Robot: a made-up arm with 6 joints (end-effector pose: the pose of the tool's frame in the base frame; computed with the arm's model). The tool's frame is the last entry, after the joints.
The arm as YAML. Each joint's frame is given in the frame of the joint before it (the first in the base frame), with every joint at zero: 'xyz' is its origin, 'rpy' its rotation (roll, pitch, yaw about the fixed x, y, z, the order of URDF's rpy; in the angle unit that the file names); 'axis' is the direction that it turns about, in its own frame. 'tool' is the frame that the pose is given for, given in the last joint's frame.
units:
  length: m
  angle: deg
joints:
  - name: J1
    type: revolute
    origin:
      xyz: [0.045, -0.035, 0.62]
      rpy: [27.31, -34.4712, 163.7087]
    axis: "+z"
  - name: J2
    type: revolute
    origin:
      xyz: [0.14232, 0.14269, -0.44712]
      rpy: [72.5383, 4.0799, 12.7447]
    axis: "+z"
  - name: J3
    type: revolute
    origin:
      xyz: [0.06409, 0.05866, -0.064]
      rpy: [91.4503, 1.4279, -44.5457]
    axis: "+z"
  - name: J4
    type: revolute
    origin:
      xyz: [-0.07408, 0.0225, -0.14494]
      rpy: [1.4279, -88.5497, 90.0]
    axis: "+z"
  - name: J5
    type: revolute
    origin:
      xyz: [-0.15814, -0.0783, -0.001]
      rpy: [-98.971, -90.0, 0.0]
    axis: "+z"
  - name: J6
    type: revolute
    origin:
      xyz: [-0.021, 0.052, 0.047]
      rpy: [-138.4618, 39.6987, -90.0]
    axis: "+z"
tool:
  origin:
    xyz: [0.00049, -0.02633, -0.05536]
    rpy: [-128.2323, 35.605, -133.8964]
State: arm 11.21 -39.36 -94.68 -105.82 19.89 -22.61
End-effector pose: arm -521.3 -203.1 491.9 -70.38 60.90 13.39
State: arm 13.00 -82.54 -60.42 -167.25 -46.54 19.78
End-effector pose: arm -439.1 -277.9 428.1 -103.51 68.95 22.87
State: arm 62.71 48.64 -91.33 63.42 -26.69 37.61
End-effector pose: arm 95.2 -421.6 456.5 89.46 -20.80 35.28
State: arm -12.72 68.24 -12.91 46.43 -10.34 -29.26
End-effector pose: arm -111.3 -247.1 623.4 5.17 32.36 8.44
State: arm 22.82 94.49 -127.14 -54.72 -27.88 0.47
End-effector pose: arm -12.2 -235.6 560.1 40.18 11.78 173.85
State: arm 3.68 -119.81 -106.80 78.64 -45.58 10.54
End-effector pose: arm -510.7 -383.7 233.3 28.07 131.24 -52.44
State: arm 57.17 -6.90 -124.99 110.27 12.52 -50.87
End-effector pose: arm -102.3 -590.9 410.2 -81.28 45.91 -95.91
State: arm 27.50 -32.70 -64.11 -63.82 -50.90 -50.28
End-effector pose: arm -394.9 -355.3 646.2 -83.75 40.02 59.45
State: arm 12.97 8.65 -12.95 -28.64 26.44 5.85
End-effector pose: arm -161.4 -290.3 768.6 14.49 35.80 10.69
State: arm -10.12 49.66 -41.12 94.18 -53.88 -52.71
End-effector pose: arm -244.7 -281.9 641.0 -6.39 -14.01 17.70
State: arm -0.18 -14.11 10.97 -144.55 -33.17 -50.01
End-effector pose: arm -292.2 -305.9 611.9 25.06 157.96 23.60
